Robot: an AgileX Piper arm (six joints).
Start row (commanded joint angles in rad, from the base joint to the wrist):
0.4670, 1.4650, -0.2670, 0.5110, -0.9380, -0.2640
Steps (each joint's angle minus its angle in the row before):
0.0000, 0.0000, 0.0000, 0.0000, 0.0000, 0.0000
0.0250, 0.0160, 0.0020, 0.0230, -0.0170, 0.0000
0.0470, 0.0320, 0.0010, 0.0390, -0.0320, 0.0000
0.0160, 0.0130, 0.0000, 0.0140, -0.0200, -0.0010
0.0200, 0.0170, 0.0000, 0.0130, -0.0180, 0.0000
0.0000, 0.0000, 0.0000, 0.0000, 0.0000, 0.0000
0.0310, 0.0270, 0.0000, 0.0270, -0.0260, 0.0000
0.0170, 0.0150, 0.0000, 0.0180, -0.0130, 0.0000
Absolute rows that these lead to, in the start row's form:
0.4670, 1.4650, -0.2670, 0.5110, -0.9380, -0.2640
0.4920, 1.4810, -0.2650, 0.5340, -0.9550, -0.2640
0.5390, 1.5130, -0.2640, 0.5730, -0.9870, -0.2640
0.5550, 1.5260, -0.2640, 0.5870, -1.0070, -0.2650
0.5750, 1.5430, -0.2640, 0.6000, -1.0250, -0.2650
0.5750, 1.5430, -0.2640, 0.6000, -1.0250, -0.2650
0.6060, 1.5700, -0.2640, 0.6270, -1.0510, -0.2650
0.6230, 1.5850, -0.2640, 0.6450, -1.0640, -0.2650

